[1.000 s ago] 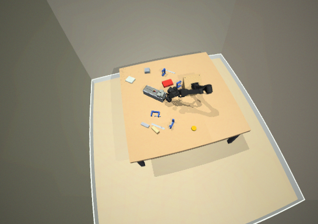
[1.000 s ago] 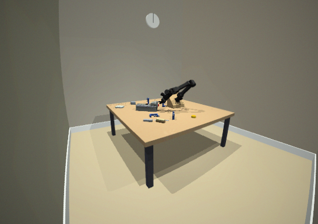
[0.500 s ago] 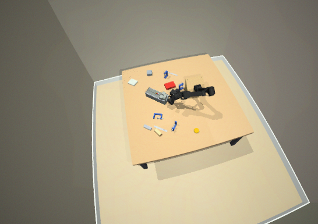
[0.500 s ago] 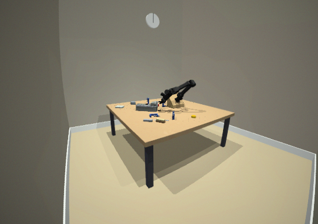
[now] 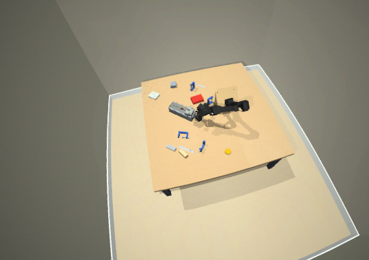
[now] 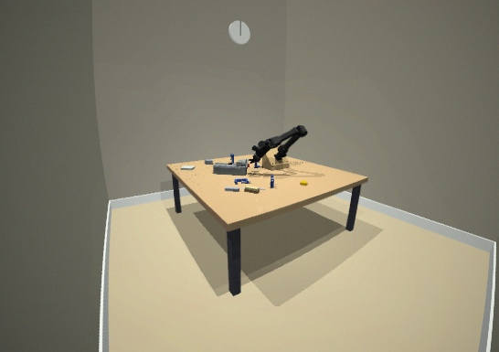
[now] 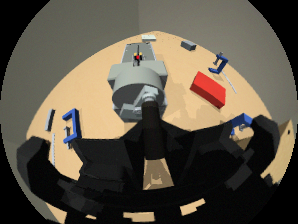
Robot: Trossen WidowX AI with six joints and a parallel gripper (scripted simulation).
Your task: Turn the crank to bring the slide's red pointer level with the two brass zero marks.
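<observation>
Right now my gripper tip is 10 mm past the dark crank handle, 10 mm to the right of it and 30 mm below it. From my gripper tip the other things lie so: red pointer: 120 mm ahead, 90 mm to the right, 10 mm below; tan block: 210 mm ahead, 330 mm to the left, 70 mm below; yellow disc: 170 mm behind, 420 mm to the left, 80 mm below.
</observation>
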